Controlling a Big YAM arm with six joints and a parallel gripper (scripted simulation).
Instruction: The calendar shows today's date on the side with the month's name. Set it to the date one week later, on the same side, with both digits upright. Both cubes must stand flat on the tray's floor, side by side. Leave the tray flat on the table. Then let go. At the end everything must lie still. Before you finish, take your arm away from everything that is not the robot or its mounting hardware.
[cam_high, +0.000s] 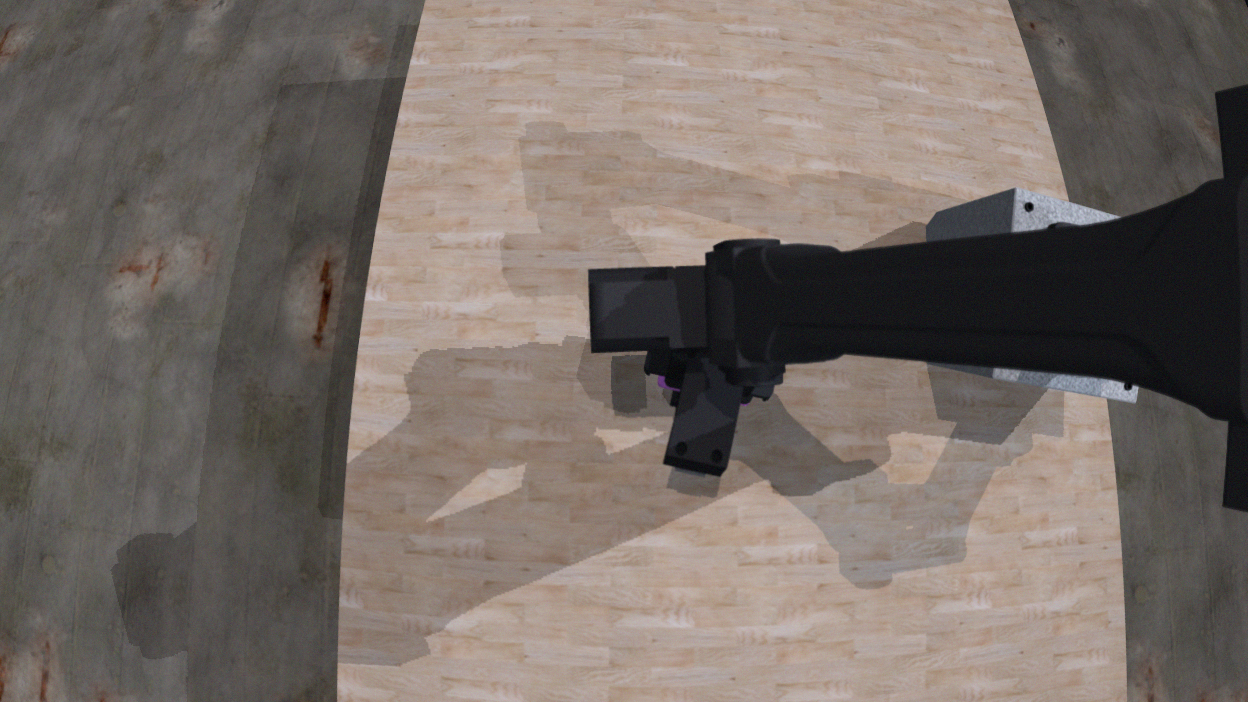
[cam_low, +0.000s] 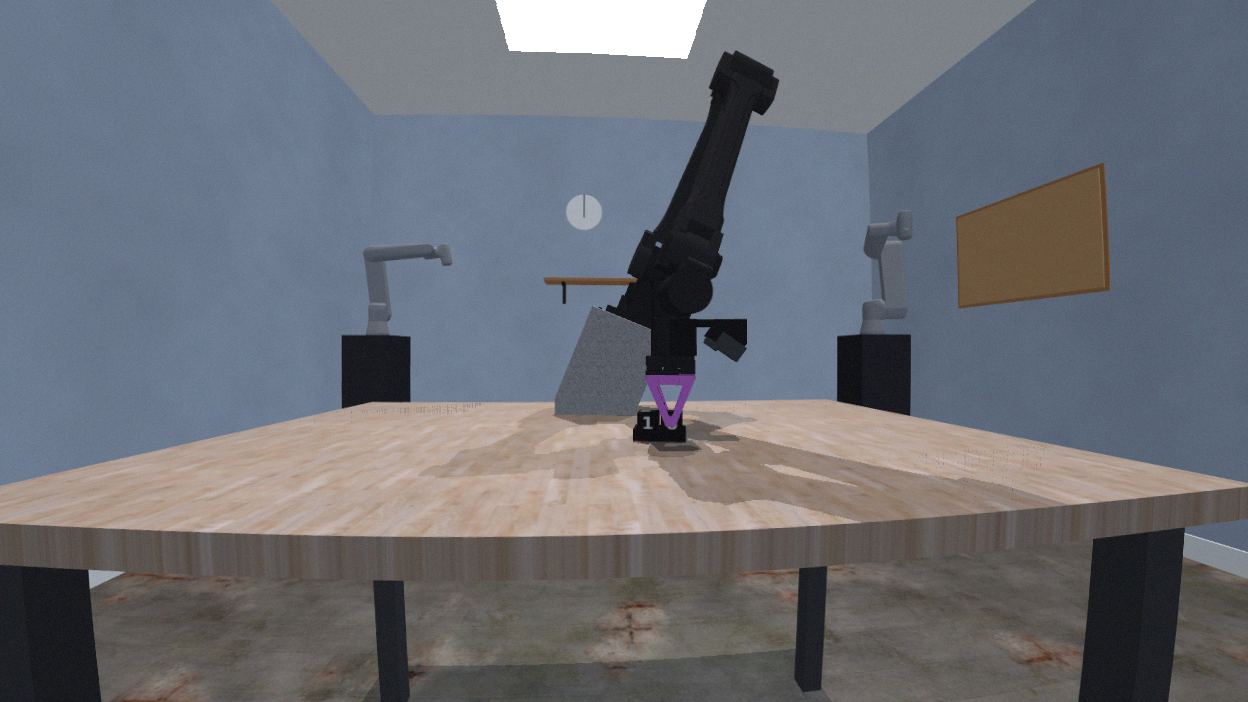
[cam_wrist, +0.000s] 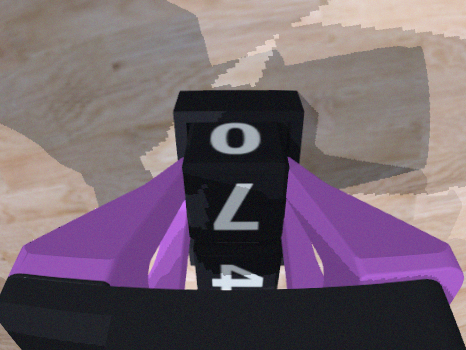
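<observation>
My gripper is now right at the black cube. From my hand the other things lie so: black tray (20 mm to the right, 20 mm below).
</observation>
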